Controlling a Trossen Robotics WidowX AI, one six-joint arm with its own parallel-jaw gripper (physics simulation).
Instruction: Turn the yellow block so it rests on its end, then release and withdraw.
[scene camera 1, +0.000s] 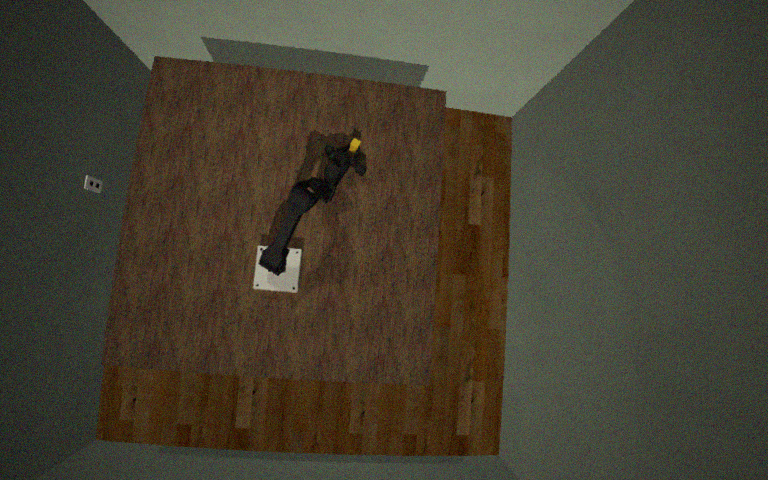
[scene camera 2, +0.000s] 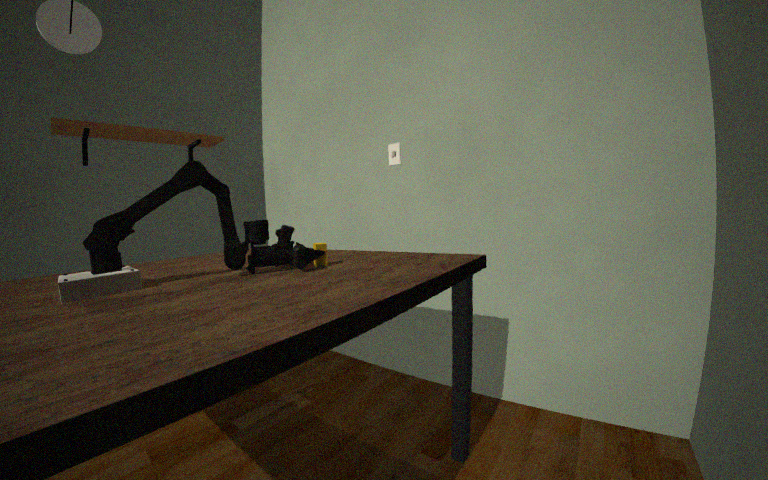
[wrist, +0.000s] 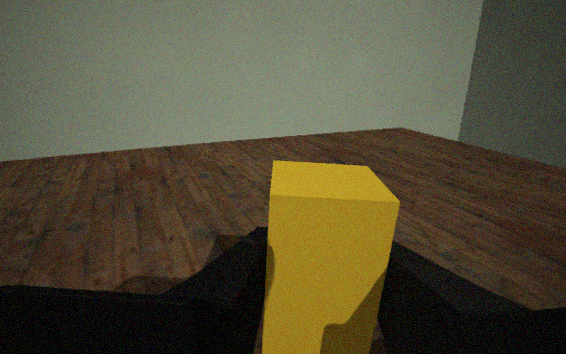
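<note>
The yellow block (scene camera 1: 355, 144) (scene camera 2: 320, 247) (wrist: 327, 250) is upright, its long side vertical, near the far part of the table. In scene camera 2 its lower end is at or very close to the table top; I cannot tell whether it touches. My gripper (scene camera 1: 353, 147) (scene camera 2: 321, 254) (wrist: 315, 241) lies nearly level, low over the table, and is shut on the block, with one dark finger on each side. The block's lower part is cut off by the wrist view's bottom edge.
The brown table (scene camera 1: 226, 328) (scene camera 2: 141, 350) carries the arm's white base plate (scene camera 1: 289, 277) (scene camera 2: 101, 285). The table's far edge and a corner show beyond the block in the wrist view. A wall shelf (scene camera 2: 135, 133) hangs behind the arm.
</note>
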